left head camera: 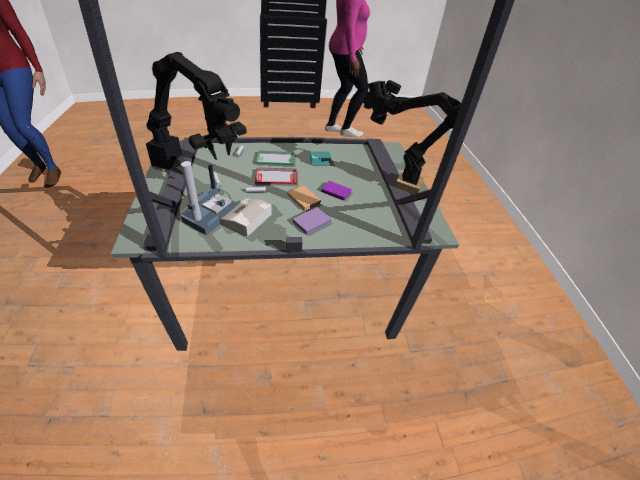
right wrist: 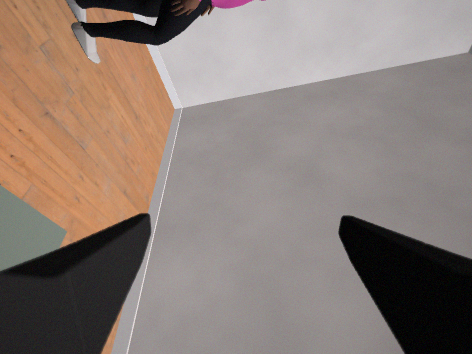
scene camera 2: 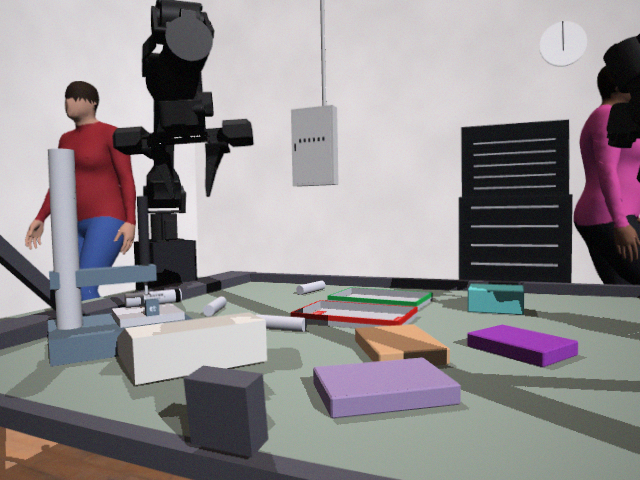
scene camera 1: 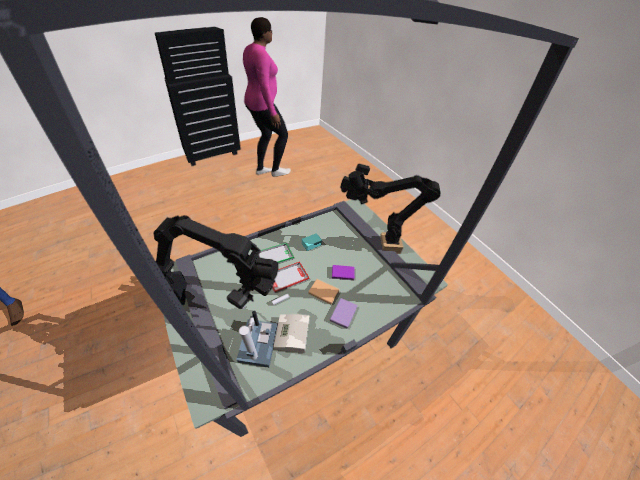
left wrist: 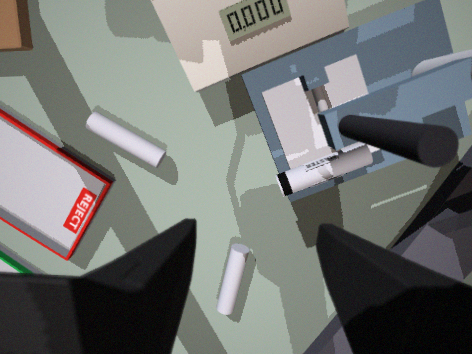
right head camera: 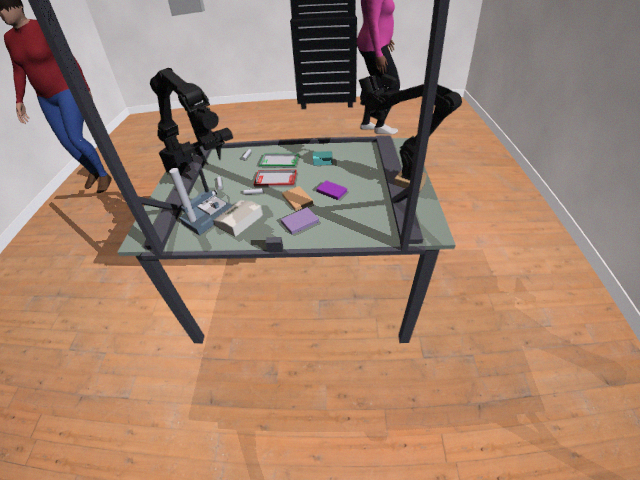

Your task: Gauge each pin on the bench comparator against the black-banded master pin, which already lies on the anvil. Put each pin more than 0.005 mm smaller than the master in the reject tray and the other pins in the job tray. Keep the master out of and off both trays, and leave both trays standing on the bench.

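Places are measured from the left arm's base along level axes (x ahead, y left, z up), in metres.
Where they show: left gripper, fingertip midpoint: [left head camera: 222, 157] [scene camera 2: 190, 198] [scene camera 1: 256, 296] [left wrist: 257, 233] [right head camera: 213, 162]; right gripper, fingertip midpoint: [right wrist: 247, 223]; left arm's base at its link origin: [left head camera: 162, 140] [scene camera 2: 164, 240] [right head camera: 173, 148]; right arm's base at its link origin: [left head camera: 410, 179] [scene camera 1: 392, 239].
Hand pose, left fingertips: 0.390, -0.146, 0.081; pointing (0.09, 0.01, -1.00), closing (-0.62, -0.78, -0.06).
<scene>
Each offset is from my left fingertips to the centre of the thing, as dx, dy, dz. "*": to the spot under its first point.
The black-banded master pin {-0.039, -0.043, -0.140} [left wrist: 302, 180] lies across the edge of the comparator {* +0.016, -0.158, -0.160} [left wrist: 400, 30] [left head camera: 204, 222]; the display box [left head camera: 248, 219] [left wrist: 207, 55] reads 0.000. One plain pin {-0.100, +0.094, -0.180} [left wrist: 233, 280] [scene camera 2: 215, 305] lies beside the comparator, another {+0.080, +0.091, -0.180} [left wrist: 126, 140] [left head camera: 255, 190] near the red reject tray {+0.117, +0.209, -0.182} [left wrist: 35, 185] [left head camera: 276, 183], and a third {-0.118, +0.335, -0.180} [scene camera 2: 310, 287] [left head camera: 238, 150] left of the green-rimmed tray {+0.060, +0.343, -0.183} [scene camera 2: 379, 297]. No pin shows in either tray. My left gripper [left wrist: 257, 233] [left head camera: 221, 155] is partly open and empty, above the bench near the comparator. My right gripper [right wrist: 247, 223] is open and empty, beyond the bench's far right.
An orange block {+0.272, +0.114, -0.181} [left head camera: 303, 197], a lilac block {+0.340, -0.001, -0.181} [left head camera: 311, 221], a purple block {+0.377, +0.211, -0.181} [left head camera: 336, 190] and a teal block {+0.251, +0.407, -0.171} [left head camera: 320, 158] stand on the bench. The comparator's white column {-0.030, -0.160, -0.050} [left head camera: 190, 191] rises below the left gripper. A small dark block {+0.328, -0.159, -0.159} [left head camera: 294, 243] stands at the front edge.
</scene>
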